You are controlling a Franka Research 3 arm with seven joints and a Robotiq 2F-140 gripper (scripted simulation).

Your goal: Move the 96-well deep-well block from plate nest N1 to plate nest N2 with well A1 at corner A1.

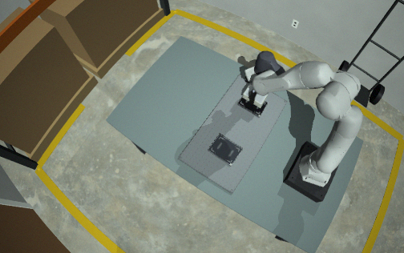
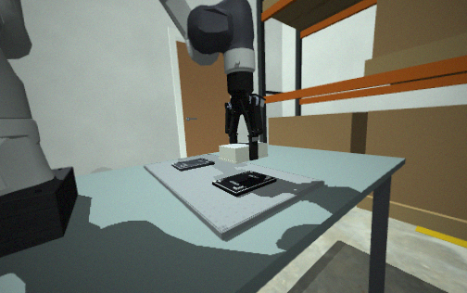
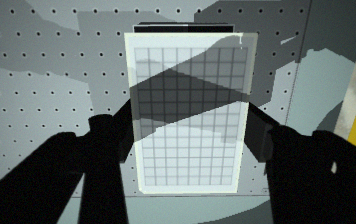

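My gripper is now 10 mm above the white 96-well deep-well block. Also, from my hand: black plate nest N2: 100 mm below; plate nest N1: 350 mm to the left, 100 mm below.
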